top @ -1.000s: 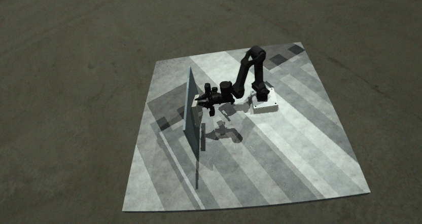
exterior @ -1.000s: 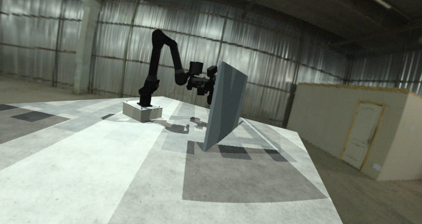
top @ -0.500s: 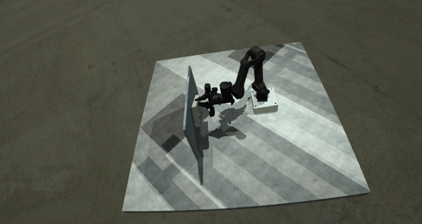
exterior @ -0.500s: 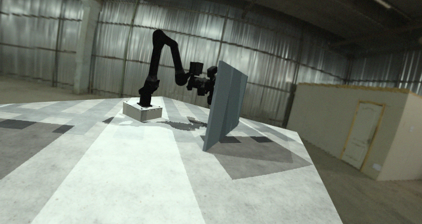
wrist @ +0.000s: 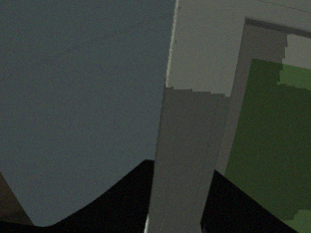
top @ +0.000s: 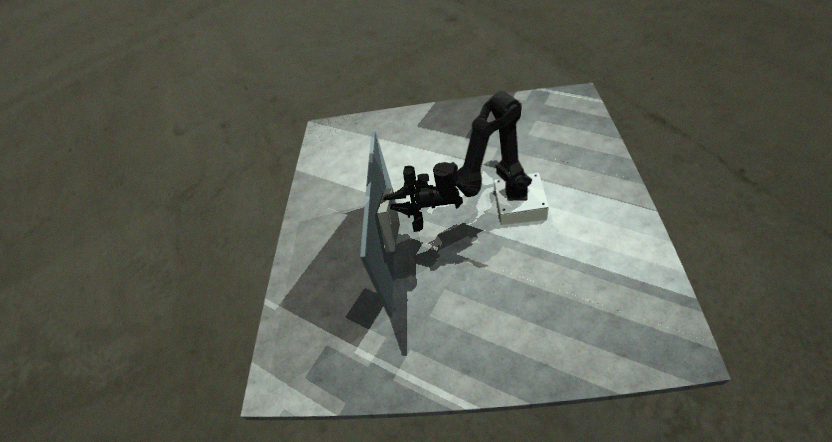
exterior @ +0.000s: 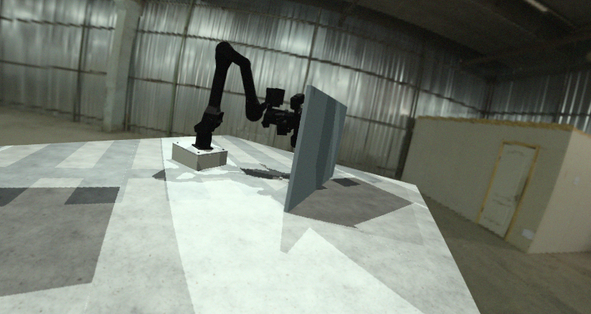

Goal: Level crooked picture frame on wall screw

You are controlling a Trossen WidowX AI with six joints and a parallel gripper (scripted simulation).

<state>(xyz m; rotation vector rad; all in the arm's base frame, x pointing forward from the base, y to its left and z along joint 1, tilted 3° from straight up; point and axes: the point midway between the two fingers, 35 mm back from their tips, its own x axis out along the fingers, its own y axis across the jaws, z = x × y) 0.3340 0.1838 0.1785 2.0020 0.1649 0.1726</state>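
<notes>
My gripper tip is now 50 mm above the picture frame and 20 mm to the right of it. Also, from my gripper tip: grey-blue wall panel (60 mm below, 20 mm to the left, 10 mm ahead).
</notes>
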